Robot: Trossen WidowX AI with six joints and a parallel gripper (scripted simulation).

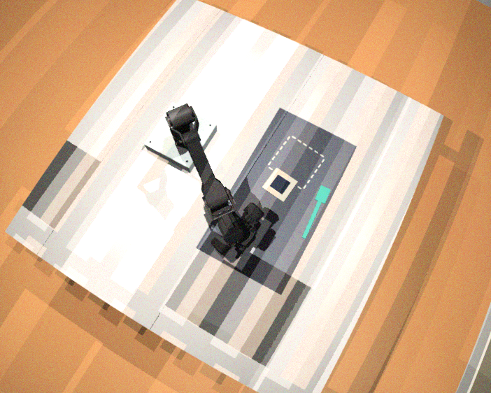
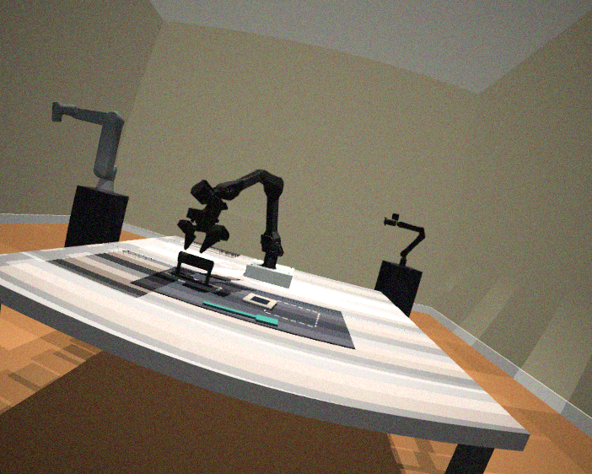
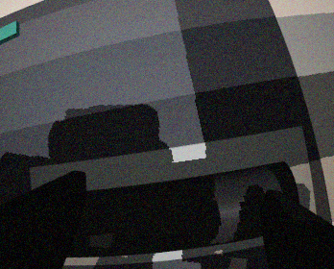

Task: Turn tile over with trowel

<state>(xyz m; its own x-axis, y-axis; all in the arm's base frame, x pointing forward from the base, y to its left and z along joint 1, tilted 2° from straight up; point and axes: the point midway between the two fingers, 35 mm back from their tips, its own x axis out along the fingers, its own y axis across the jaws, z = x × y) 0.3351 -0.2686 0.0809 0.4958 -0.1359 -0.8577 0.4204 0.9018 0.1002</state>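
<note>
Now: gripper tip 4 cm to the right of the black-handled tool and 6 cm above it. Round my gripper tip: cream tile 3 cm ahead, 25 cm to the left, 10 cm below; then dark mat 4 cm ahead, 22 cm to the left, 12 cm below; then teal trowel 19 cm ahead, 22 cm to the left, 10 cm below.
</note>
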